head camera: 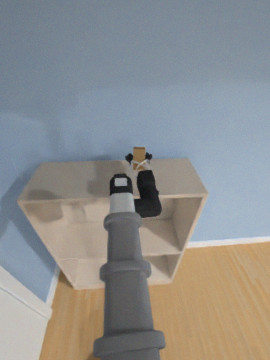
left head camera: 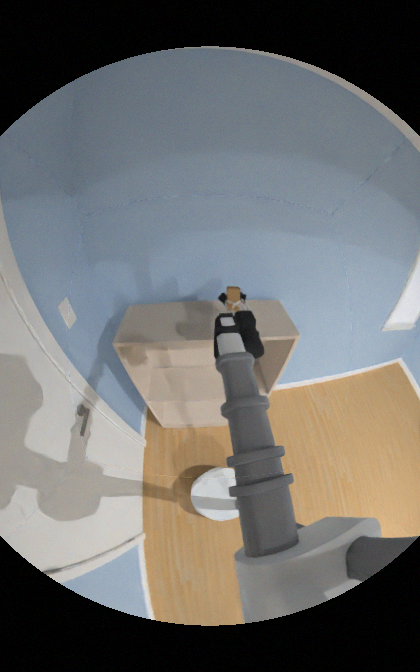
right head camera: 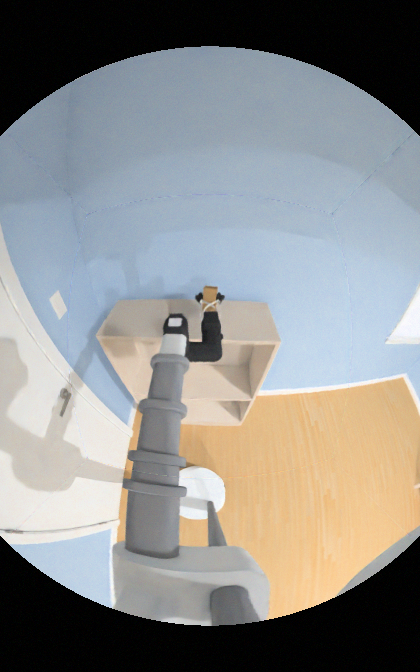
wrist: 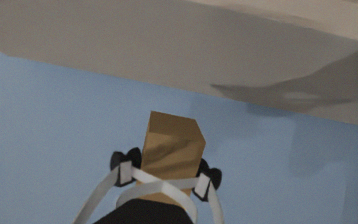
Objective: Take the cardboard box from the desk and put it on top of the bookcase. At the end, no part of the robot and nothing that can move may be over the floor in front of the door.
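Frame: origin at the robot's base, x ahead, y left, z up, level; millimetres.
Where they show: gripper, fingertip midpoint: [head camera: 138, 154] [wrist: 167, 166].
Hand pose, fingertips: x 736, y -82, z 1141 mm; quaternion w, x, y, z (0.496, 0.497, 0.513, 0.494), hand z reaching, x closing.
After its pixels a point has its place.
The brown cardboard box [head camera: 139, 150] {z 1183, x 699, y -83 mm} [left head camera: 233, 291] [right head camera: 210, 291] [wrist: 175, 145] {z 1111, x 674, y -79 mm} is held between the two fingertips of my gripper [head camera: 139, 158] {z 1141, x 736, y -82 mm} [left head camera: 233, 298] [right head camera: 210, 298] [wrist: 167, 166] {z 1141, x 736, y -82 mm}. The gripper is shut on it. In the head views, the box and fingers appear over the back edge of the top of the bookcase [head camera: 75, 180] {z 1033, x 713, y 208 mm} [left head camera: 155, 320] [right head camera: 140, 315] [wrist: 100, 45] {z 1033, x 691, y -167 mm}, on its right half. In the wrist view, the box is seen against the blue wall, apart from the bookcase in the picture. The height of the box above the top is hard to tell. The desk does not show.
A white door [head camera: 17, 325] {z 387, x 321, y 590 mm} [left head camera: 110, 450] [right head camera: 30, 410] with a handle stands left of the bookcase. The blue wall [head camera: 135, 75] {z 1424, x 900, y -84 mm} is right behind the bookcase. A white round thing [left head camera: 212, 492] [right head camera: 202, 487] is low beneath the arm, near the door side. Wooden floor [right head camera: 310, 475] extends to the right.
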